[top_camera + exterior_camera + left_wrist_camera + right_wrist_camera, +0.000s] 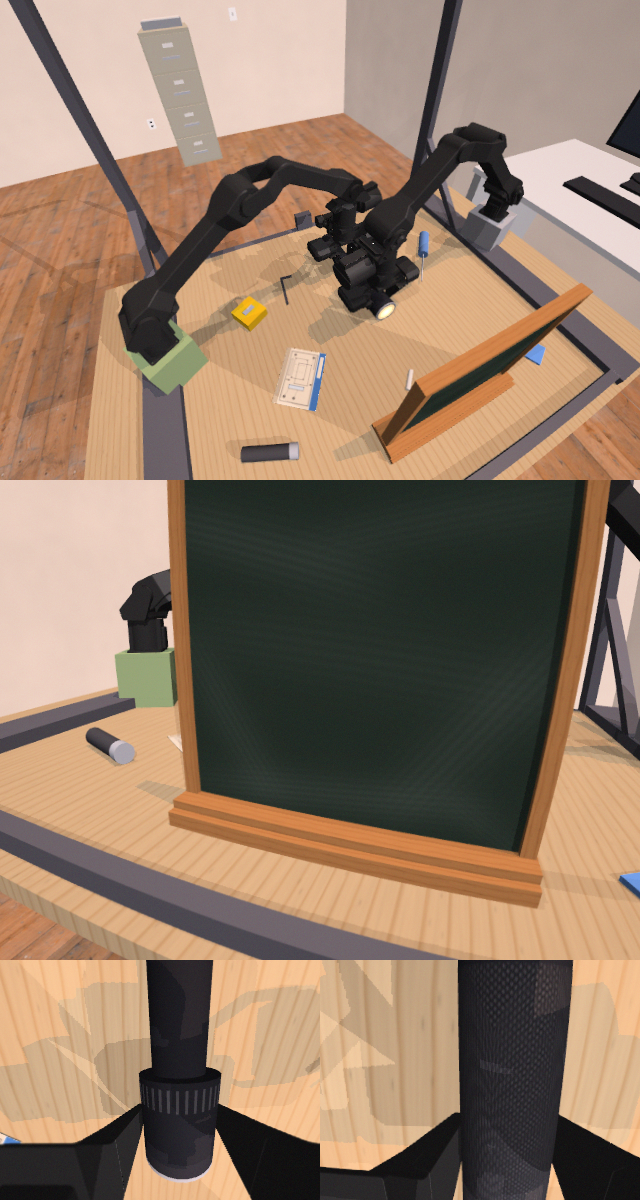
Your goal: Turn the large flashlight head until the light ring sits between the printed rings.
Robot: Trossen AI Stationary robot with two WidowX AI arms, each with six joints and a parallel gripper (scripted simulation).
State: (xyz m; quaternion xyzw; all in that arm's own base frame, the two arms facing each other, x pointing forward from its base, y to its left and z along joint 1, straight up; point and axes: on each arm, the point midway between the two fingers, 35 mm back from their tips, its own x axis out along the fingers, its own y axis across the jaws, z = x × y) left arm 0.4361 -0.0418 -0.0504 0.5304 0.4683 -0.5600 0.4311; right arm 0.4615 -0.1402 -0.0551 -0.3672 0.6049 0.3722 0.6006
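Right now my left hand is 10 mm short of the flashlight head and 30 mm above it. Also, from my left hand: chalk stick: 180 mm ahead, 30 mm to the right, 50 mm below; booklet: 80 mm ahead, 230 mm to the right, 60 mm below; yellow box: 110 mm behind, 290 mm to the right, 40 mm below.
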